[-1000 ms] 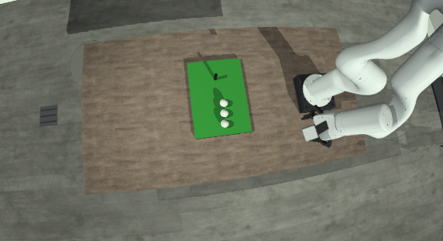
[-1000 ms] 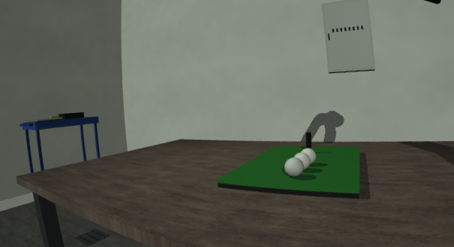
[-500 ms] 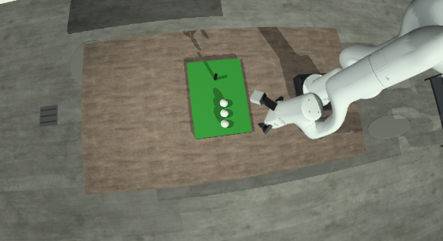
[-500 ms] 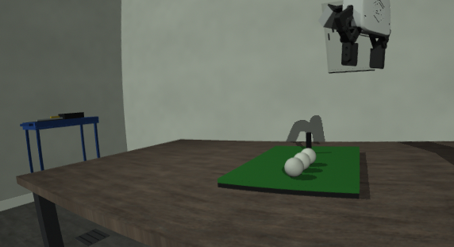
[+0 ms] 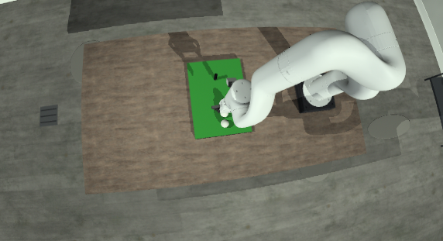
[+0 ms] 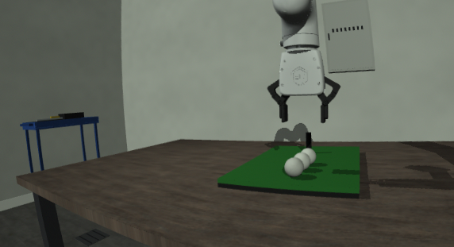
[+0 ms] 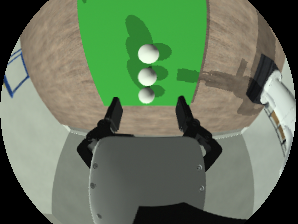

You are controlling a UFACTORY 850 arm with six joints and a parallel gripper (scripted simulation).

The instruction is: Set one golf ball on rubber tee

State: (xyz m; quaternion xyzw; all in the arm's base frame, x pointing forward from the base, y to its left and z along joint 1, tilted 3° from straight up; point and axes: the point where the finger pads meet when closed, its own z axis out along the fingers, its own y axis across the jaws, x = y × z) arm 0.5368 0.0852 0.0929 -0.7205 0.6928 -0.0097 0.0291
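My hand is 100 mm above the white golf ball and 10 mm short of it.
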